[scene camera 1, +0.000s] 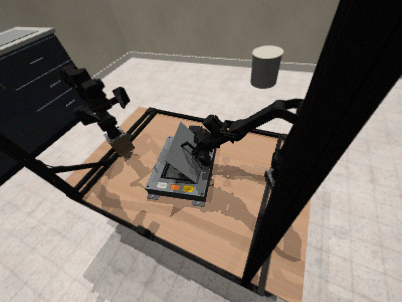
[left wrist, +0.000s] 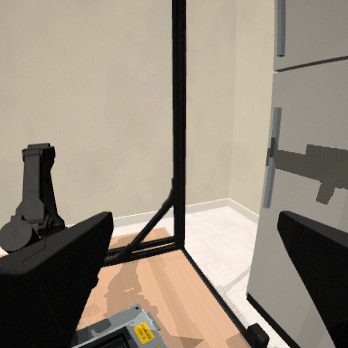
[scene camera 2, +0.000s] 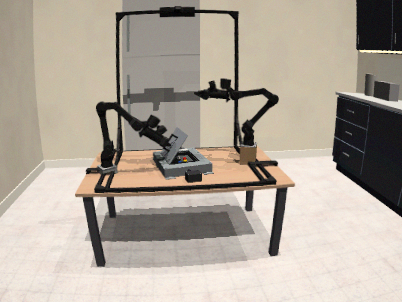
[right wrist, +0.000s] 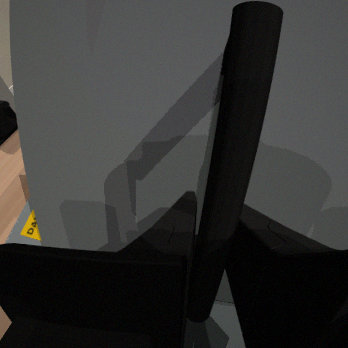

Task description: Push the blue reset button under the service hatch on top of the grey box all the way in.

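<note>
The grey box sits on the table. Its grey hatch is tilted steeply up above the opening. My right gripper is shut on the hatch's black handle. In scene camera 2, small red and yellow parts show inside the opening, with a small blue spot beside them. How far in the blue button stands is too small to tell. My left gripper is open and empty, high above the table.
A small black block stands in front of the box in scene camera 2. A brown block is at the left arm's base. Black frame rails and a tall post border the wooden table.
</note>
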